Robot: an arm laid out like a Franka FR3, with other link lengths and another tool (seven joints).
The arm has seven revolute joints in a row. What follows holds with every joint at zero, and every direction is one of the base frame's. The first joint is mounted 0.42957 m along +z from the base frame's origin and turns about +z. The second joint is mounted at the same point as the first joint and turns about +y. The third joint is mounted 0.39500 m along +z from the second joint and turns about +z. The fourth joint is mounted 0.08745 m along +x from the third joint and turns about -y. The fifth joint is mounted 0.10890 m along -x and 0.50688 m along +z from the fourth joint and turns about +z. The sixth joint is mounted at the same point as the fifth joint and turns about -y. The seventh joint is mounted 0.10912 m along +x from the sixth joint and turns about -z. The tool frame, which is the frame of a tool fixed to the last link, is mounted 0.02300 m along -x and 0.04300 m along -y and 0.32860 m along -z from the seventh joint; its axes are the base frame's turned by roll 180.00, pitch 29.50 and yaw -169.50 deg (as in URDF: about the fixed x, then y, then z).
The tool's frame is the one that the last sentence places.
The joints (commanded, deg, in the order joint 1, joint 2, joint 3, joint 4, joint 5, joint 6, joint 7), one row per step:
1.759, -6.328, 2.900, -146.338, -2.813, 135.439, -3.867
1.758, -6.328, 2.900, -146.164, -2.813, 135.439, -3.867
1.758, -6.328, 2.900, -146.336, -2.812, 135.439, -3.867
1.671, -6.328, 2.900, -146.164, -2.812, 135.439, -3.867
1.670, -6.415, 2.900, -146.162, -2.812, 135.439, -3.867
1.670, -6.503, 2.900, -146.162, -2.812, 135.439, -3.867
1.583, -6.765, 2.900, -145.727, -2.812, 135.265, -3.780
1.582, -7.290, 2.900, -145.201, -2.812, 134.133, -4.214
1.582, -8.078, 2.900, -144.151, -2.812, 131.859, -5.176
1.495, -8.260, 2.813, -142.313, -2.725, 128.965, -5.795
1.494, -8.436, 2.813, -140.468, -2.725, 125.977, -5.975
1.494, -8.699, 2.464, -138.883, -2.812, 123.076, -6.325
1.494, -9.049, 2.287, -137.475, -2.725, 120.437, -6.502
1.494, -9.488, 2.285, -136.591, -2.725, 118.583, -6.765
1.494, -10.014, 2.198, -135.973, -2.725, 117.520, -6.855
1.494, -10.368, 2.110, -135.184, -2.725, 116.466, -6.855
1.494, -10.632, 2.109, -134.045, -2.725, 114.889, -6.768
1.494, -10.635, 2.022, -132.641, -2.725, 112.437, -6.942
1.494, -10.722, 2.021, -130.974, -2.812, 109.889, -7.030
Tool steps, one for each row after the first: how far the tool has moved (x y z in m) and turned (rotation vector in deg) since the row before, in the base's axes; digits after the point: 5 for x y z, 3 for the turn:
0.00197, 0.00016, 0.00144, 0.014, -0.173, 0.000
-0.00195, -0.00016, -0.00143, -0.013, 0.171, -0.002
0.00193, -0.00063, 0.00142, 0.014, -0.171, -0.086
0.00040, 0.00000, 0.00081, 0.003, -0.089, -0.001
0.00038, 0.00001, 0.00080, 0.003, -0.088, 0.000
0.00490, -0.00046, 0.00585, 0.016, -0.527, -0.178
0.00182, -0.00038, 0.00796, -0.047, 0.094, 0.391
0.00220, -0.00081, 0.01366, -0.091, 0.469, 0.874
0.00392, -0.00179, 0.01445, -0.053, 0.895, 0.276
0.00262, -0.00048, 0.01486, -0.160, 0.962, 0.066
0.00030, -0.00408, 0.01387, -0.154, 1.055, -0.055
-0.00041, -0.00182, 0.01355, -0.037, 0.884, -0.161
-0.00085, -0.00053, 0.01060, -0.069, 0.538, 0.182
0.00106, -0.00095, 0.00969, -0.017, -0.080, -0.040
0.00204, -0.00084, 0.00970, -0.021, -0.092, -0.129
0.00176, -0.00013, 0.01177, -0.074, 0.163, -0.152
-0.00164, -0.00129, 0.01123, -0.084, 1.047, -0.019
-0.00005, -0.00080, 0.01469, -0.174, 0.786, 0.019

